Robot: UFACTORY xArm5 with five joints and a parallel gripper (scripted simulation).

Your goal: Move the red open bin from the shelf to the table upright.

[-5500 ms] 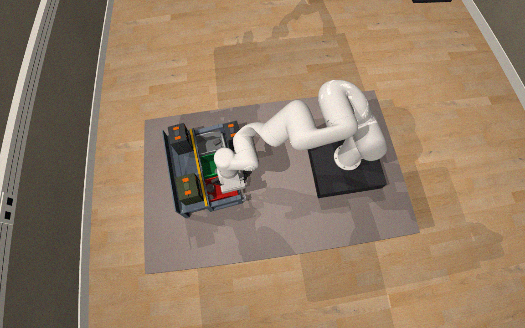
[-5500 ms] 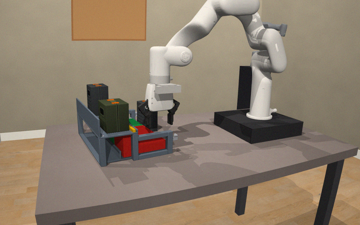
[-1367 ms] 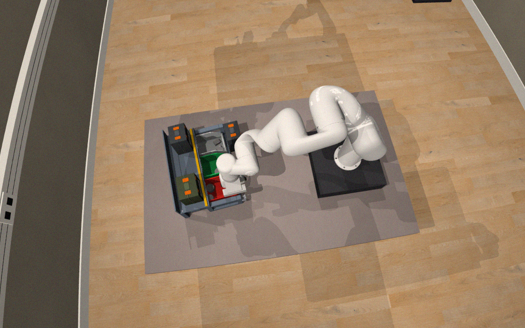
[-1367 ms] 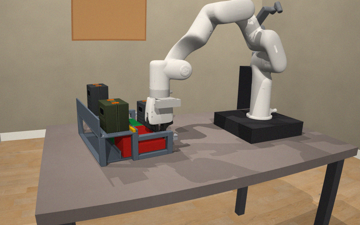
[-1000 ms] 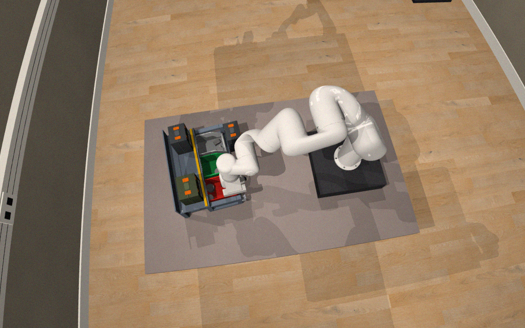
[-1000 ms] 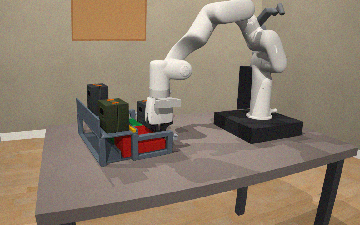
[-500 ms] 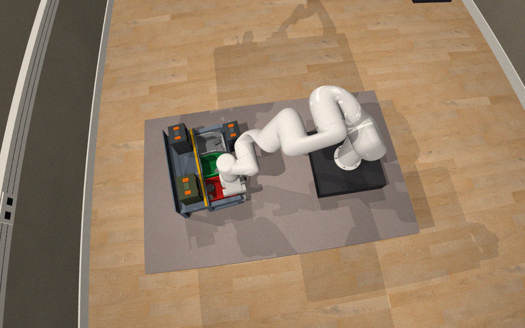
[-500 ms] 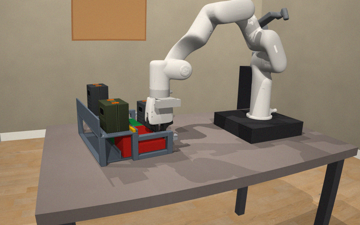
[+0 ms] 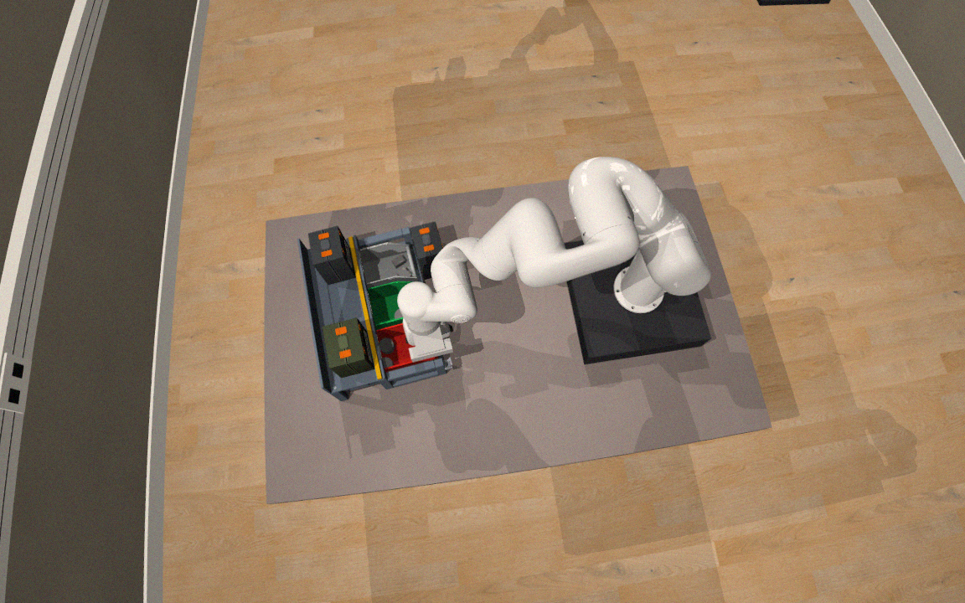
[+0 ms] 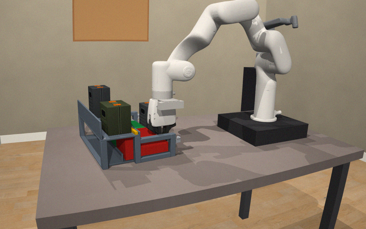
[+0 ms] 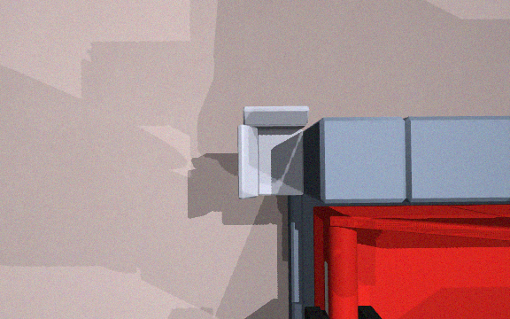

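Right now my hand is 8 cm short of the red open bin and 1 cm to the right of it. From my hand the other things lie so: green bin (10 cm to the right, 10 cm ahead); then grey shelf (12 cm ahead, 10 cm to the right, 2 cm above); then grey disc (12 cm ahead, 4 cm to the left, 3 cm below).
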